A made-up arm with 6 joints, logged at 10 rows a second.
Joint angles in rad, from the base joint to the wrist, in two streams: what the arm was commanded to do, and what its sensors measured. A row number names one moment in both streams.
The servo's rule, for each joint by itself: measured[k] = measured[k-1] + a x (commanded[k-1-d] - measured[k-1]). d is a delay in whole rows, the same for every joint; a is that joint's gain. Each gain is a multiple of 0.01, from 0.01 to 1. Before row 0 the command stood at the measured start. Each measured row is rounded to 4 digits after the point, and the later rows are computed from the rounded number. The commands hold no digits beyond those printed.
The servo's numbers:
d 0
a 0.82 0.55 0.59 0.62 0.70 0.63
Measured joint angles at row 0:
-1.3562 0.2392 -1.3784 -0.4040 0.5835 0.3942
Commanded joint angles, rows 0 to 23:
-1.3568 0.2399 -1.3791 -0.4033 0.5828 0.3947
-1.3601 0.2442 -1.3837 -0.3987 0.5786 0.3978
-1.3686 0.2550 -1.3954 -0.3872 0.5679 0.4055
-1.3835 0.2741 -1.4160 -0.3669 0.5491 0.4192
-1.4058 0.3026 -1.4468 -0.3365 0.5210 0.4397
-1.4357 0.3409 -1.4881 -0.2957 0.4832 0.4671
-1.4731 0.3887 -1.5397 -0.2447 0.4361 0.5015
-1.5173 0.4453 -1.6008 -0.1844 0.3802 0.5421
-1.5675 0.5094 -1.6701 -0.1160 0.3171 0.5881
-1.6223 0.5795 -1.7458 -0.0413 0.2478 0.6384
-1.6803 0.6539 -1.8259 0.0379 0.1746 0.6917
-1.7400 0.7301 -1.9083 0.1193 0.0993 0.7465
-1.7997 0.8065 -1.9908 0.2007 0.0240 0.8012
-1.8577 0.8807 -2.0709 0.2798 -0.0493 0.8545
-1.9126 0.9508 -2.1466 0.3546 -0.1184 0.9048
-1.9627 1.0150 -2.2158 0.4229 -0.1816 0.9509
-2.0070 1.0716 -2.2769 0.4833 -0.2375 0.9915
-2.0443 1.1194 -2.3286 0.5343 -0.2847 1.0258
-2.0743 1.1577 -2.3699 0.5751 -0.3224 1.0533
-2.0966 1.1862 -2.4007 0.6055 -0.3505 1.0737
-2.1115 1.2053 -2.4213 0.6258 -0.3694 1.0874
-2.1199 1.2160 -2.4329 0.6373 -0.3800 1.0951
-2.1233 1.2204 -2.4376 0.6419 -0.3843 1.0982
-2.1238 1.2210 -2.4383 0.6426 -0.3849 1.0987
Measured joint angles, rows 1 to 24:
-1.3567 0.2396 -1.3788 -0.4036 0.5830 0.3945
-1.3595 0.2421 -1.3817 -0.4006 0.5799 0.3966
-1.3670 0.2492 -1.3898 -0.3923 0.5715 0.4022
-1.3805 0.2629 -1.4053 -0.3766 0.5558 0.4129
-1.4012 0.2847 -1.4298 -0.3517 0.5314 0.4298
-1.4295 0.3156 -1.4642 -0.3170 0.4977 0.4533
-1.4653 0.3558 -1.5087 -0.2722 0.4546 0.4837
-1.5079 0.4050 -1.5630 -0.2178 0.4025 0.5205
-1.5568 0.4624 -1.6262 -0.1547 0.3427 0.5631
-1.6105 0.5268 -1.6968 -0.0844 0.2763 0.6105
-1.6677 0.5967 -1.7730 -0.0086 0.2051 0.6617
-1.7270 0.6701 -1.8528 0.0707 0.1310 0.7151
-1.7866 0.7451 -1.9342 0.1513 0.0561 0.7693
-1.8449 0.8197 -2.0149 0.2310 -0.0177 0.8230
-1.9004 0.8918 -2.0926 0.3076 -0.0882 0.8745
-1.9515 0.9596 -2.1653 0.3791 -0.1536 0.9226
-1.9970 1.0212 -2.2311 0.4437 -0.2123 0.9660
-2.0358 1.0752 -2.2886 0.4999 -0.2630 1.0037
-2.0674 1.1206 -2.3366 0.5465 -0.3046 1.0349
-2.0913 1.1567 -2.3744 0.5831 -0.3367 1.0593
-2.1079 1.1834 -2.4021 0.6096 -0.3596 1.0770
-2.1177 1.2013 -2.4203 0.6268 -0.3739 1.0884
-2.1223 1.2118 -2.4305 0.6362 -0.3812 1.0946
-2.1235 1.2169 -2.4351 0.6402 -0.3838 1.0972

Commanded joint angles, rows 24 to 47:
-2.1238 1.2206 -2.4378 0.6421 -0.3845 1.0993
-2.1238 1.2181 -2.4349 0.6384 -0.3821 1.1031
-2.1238 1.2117 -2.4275 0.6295 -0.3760 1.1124
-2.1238 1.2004 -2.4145 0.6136 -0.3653 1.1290
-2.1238 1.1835 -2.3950 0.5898 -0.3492 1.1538
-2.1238 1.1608 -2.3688 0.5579 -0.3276 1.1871
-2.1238 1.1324 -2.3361 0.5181 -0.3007 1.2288
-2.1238 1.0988 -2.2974 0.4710 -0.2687 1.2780
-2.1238 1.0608 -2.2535 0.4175 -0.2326 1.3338
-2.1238 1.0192 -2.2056 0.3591 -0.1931 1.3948
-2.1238 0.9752 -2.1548 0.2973 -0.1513 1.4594
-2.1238 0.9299 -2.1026 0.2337 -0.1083 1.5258
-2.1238 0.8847 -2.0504 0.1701 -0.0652 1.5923
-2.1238 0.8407 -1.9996 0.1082 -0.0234 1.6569
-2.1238 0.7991 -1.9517 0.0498 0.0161 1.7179
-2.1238 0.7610 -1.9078 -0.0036 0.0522 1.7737
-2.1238 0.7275 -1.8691 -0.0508 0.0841 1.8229
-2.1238 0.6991 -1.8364 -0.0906 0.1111 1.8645
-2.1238 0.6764 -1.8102 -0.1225 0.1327 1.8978
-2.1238 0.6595 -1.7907 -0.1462 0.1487 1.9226
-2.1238 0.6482 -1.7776 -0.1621 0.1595 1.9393
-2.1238 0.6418 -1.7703 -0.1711 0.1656 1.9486
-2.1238 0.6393 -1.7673 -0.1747 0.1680 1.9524
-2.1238 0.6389 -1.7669 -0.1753 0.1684 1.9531
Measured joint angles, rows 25 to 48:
-2.1237 1.2189 -2.4367 0.6414 -0.3843 1.0985
-2.1238 1.2185 -2.4356 0.6395 -0.3828 1.1014
-2.1238 1.2148 -2.4308 0.6333 -0.3780 1.1083
-2.1238 1.2069 -2.4212 0.6211 -0.3691 1.1213
-2.1238 1.1940 -2.4057 0.6017 -0.3552 1.1418
-2.1238 1.1757 -2.3839 0.5745 -0.3359 1.1703
-2.1238 1.1519 -2.3557 0.5395 -0.3113 1.2072
-2.1238 1.1227 -2.3213 0.4970 -0.2815 1.2518
-2.1238 1.0887 -2.2813 0.4477 -0.2473 1.3035
-2.1238 1.0505 -2.2366 0.3928 -0.2094 1.3610
-2.1238 1.0091 -2.1883 0.3336 -0.1687 1.4230
-2.1238 0.9655 -2.1377 0.2717 -0.1264 1.4878
-2.1238 0.9211 -2.0862 0.2087 -0.0836 1.5536
-2.1238 0.8769 -2.0351 0.1464 -0.0415 1.6187
-2.1238 0.8341 -1.9859 0.0865 -0.0012 1.6812
-2.1238 0.7939 -1.9398 0.0306 0.0362 1.7395
-2.1238 0.7574 -1.8981 -0.0199 0.0697 1.7920
-2.1238 0.7253 -1.8617 -0.0637 0.0987 1.8377
-2.1238 0.6984 -1.8313 -0.1002 0.1225 1.8756
-2.1238 0.6770 -1.8073 -0.1287 0.1408 1.9052
-2.1238 0.6612 -1.7898 -0.1494 0.1539 1.9267
-2.1238 0.6505 -1.7783 -0.1629 0.1621 1.9405
-2.1238 0.6443 -1.7718 -0.1702 0.1662 1.9480
-2.1238 0.6413 -1.7689 -0.1734 0.1677 1.9512

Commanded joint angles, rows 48 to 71:
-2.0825 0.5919 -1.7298 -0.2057 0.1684 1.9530
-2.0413 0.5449 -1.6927 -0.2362 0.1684 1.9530
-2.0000 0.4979 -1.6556 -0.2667 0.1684 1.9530
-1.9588 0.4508 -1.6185 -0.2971 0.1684 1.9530
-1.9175 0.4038 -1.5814 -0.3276 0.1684 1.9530
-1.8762 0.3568 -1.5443 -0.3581 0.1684 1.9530
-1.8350 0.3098 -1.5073 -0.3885 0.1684 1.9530
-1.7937 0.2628 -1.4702 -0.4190 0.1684 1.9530
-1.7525 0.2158 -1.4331 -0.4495 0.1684 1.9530
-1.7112 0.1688 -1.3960 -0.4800 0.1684 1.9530
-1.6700 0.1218 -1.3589 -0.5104 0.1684 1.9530
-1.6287 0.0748 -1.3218 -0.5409 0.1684 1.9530
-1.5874 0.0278 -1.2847 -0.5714 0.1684 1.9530
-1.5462 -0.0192 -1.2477 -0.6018 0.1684 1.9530
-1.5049 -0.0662 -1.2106 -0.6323 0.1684 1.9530
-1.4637 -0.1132 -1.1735 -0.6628 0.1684 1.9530
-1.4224 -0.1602 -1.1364 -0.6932 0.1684 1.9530
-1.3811 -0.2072 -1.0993 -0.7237 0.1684 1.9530
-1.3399 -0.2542 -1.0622 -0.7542 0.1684 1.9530
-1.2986 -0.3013 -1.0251 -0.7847 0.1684 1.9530
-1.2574 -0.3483 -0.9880 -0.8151 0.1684 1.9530
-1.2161 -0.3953 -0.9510 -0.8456 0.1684 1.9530
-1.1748 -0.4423 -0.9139 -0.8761 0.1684 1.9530
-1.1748 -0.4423 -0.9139 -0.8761 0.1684 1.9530
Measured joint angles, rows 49 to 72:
-2.0899 0.6141 -1.7458 -0.1934 0.1682 1.9523
-2.0500 0.5760 -1.7145 -0.2199 0.1683 1.9527
-2.0090 0.5330 -1.6797 -0.2489 0.1684 1.9529
-1.9678 0.4878 -1.6436 -0.2788 0.1684 1.9530
-1.9266 0.4416 -1.6069 -0.3091 0.1684 1.9530
-1.8853 0.3950 -1.5700 -0.3395 0.1684 1.9530
-1.8441 0.3481 -1.5330 -0.3699 0.1684 1.9530
-1.8028 0.3012 -1.4959 -0.4003 0.1684 1.9530
-1.7616 0.2542 -1.4588 -0.4308 0.1684 1.9530
-1.7203 0.2072 -1.4217 -0.4613 0.1684 1.9530
-1.6791 0.1602 -1.3846 -0.4917 0.1684 1.9530
-1.6378 0.1132 -1.3475 -0.5222 0.1684 1.9530
-1.5965 0.0662 -1.3104 -0.5527 0.1684 1.9530
-1.5553 0.0192 -1.2734 -0.5831 0.1684 1.9530
-1.5140 -0.0278 -1.2363 -0.6136 0.1684 1.9530
-1.4728 -0.0748 -1.1992 -0.6441 0.1684 1.9530
-1.4315 -0.1218 -1.1621 -0.6745 0.1684 1.9530
-1.3902 -0.1688 -1.1250 -0.7050 0.1684 1.9530
-1.3490 -0.2158 -1.0879 -0.7355 0.1684 1.9530
-1.3077 -0.2628 -1.0508 -0.7660 0.1684 1.9530
-1.2665 -0.3098 -1.0137 -0.7964 0.1684 1.9530
-1.2252 -0.3568 -0.9767 -0.8269 0.1684 1.9530
-1.1839 -0.4038 -0.9396 -0.8574 0.1684 1.9530
-1.1764 -0.4250 -0.9244 -0.8690 0.1684 1.9530

